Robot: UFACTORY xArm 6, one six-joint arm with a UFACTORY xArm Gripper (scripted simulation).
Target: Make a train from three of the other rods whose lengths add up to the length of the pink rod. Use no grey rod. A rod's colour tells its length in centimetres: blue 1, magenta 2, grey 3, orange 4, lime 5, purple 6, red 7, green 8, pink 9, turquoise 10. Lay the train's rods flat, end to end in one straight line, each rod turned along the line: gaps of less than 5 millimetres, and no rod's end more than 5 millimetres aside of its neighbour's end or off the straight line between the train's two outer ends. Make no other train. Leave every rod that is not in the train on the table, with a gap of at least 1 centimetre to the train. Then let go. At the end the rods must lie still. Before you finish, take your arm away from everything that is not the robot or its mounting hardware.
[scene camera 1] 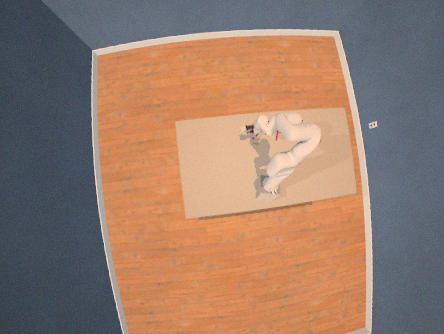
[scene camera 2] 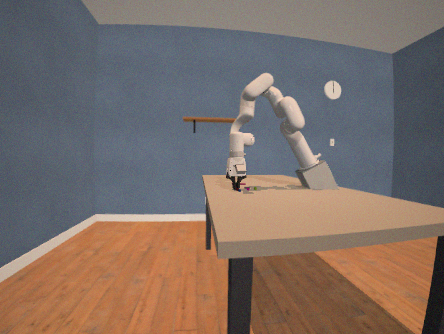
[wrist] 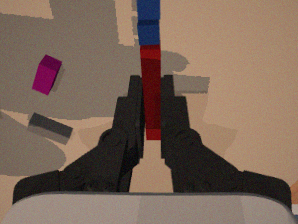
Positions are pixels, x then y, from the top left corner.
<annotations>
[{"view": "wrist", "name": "gripper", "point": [152, 93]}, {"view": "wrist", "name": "magenta rod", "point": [48, 68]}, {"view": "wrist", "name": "grey rod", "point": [38, 124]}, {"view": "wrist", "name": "red rod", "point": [150, 55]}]
</annotations>
